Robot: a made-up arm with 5 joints. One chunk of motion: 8 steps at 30 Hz.
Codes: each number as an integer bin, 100 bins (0 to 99) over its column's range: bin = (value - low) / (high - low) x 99, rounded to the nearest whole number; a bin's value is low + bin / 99 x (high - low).
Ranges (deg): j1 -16..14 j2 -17..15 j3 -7..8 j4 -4..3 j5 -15..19
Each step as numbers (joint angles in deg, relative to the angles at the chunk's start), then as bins.
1 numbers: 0.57 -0.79 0.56 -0.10 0.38
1 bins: 55 50 50 55 45
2 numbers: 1.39 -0.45 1.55 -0.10 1.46
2 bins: 57 51 56 55 48
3 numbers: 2.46 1.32 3.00 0.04 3.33
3 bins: 61 57 66 57 53
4 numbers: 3.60 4.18 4.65 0.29 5.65
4 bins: 65 66 77 61 60
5 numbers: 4.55 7.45 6.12 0.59 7.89
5 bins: 68 76 87 65 67
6 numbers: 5.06 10.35 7.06 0.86 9.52
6 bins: 69 85 93 69 71
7 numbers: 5.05 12.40 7.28 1.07 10.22
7 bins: 69 91 94 72 73
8 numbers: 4.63 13.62 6.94 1.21 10.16
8 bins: 68 95 92 74 73
